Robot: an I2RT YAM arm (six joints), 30 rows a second.
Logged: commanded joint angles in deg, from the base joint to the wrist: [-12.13, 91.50, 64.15, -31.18, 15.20, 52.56]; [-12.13, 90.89, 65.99, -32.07, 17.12, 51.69]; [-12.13, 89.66, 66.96, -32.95, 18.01, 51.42]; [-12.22, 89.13, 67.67, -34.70, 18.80, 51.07]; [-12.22, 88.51, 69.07, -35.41, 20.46, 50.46]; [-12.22, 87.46, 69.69, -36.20, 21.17, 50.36]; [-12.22, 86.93, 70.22, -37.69, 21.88, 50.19]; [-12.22, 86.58, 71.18, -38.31, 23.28, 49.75]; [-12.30, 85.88, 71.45, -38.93, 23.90, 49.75]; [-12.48, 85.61, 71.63, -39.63, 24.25, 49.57]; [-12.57, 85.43, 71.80, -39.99, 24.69, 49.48]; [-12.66, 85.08, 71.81, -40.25, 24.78, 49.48]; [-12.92, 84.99, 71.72, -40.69, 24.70, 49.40]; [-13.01, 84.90, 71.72, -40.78, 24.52, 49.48]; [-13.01, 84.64, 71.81, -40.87, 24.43, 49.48]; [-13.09, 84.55, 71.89, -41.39, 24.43, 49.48]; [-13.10, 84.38, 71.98, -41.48, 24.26, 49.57]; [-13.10, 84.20, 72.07, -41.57, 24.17, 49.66]
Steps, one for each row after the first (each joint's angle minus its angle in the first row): [0.00, -0.61, 1.84, -0.89, 1.92, -0.87]; [0.00, -1.84, 2.81, -1.77, 2.81, -1.14]; [-0.09, -2.37, 3.52, -3.52, 3.60, -1.49]; [-0.09, -2.99, 4.92, -4.23, 5.26, -2.10]; [-0.09, -4.04, 5.54, -5.02, 5.97, -2.20]; [-0.09, -4.57, 6.07, -6.51, 6.68, -2.37]; [-0.09, -4.92, 7.03, -7.13, 8.08, -2.81]; [-0.17, -5.62, 7.30, -7.75, 8.70, -2.81]; [-0.35, -5.89, 7.48, -8.45, 9.05, -2.99]; [-0.44, -6.07, 7.65, -8.81, 9.49, -3.08]; [-0.53, -6.42, 7.66, -9.07, 9.58, -3.08]; [-0.79, -6.51, 7.57, -9.51, 9.50, -3.16]; [-0.88, -6.60, 7.57, -9.60, 9.32, -3.08]; [-0.88, -6.86, 7.66, -9.69, 9.23, -3.08]; [-0.96, -6.95, 7.74, -10.21, 9.23, -3.08]; [-0.97, -7.12, 7.83, -10.30, 9.06, -2.99]; [-0.97, -7.30, 7.92, -10.39, 8.97, -2.90]
